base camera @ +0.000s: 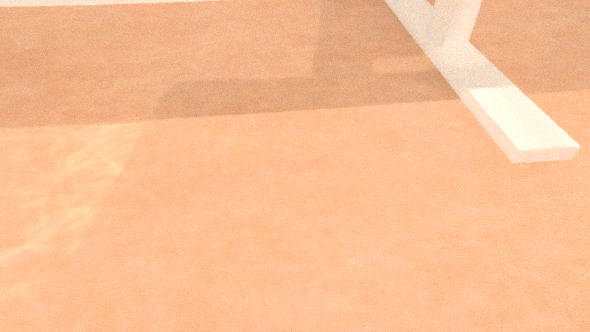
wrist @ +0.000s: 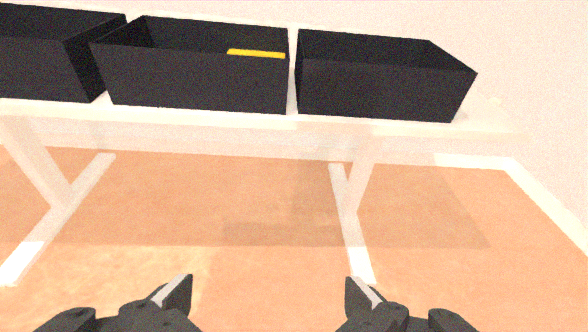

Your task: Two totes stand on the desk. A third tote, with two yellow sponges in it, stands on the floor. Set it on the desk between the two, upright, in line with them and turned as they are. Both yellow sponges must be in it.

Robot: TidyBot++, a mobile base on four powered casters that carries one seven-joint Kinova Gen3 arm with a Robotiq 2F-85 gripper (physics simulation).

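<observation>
Three black totes stand upright in a row on the white desk (wrist: 495, 125) in the wrist view. The middle tote (wrist: 195, 77) has a yellow sponge (wrist: 256, 53) showing inside, near its right end; a second sponge does not show. The left tote (wrist: 35, 65) is cut off by the view's edge, with a narrow gap to the middle one. The right tote (wrist: 375, 90) stands a narrow gap to the right of the middle one. The low parts of the insides are hidden. My gripper (wrist: 270, 292) is open and empty, in front of the desk and away from the totes.
The desk's right foot (base camera: 522, 120) (wrist: 361, 262) reaches forward along the floor (base camera: 300, 225) (wrist: 270, 280). The left foot (wrist: 25, 260) shows in the wrist view. A pale wall (wrist: 540, 60) stands behind the desk, with a white skirting board at its base.
</observation>
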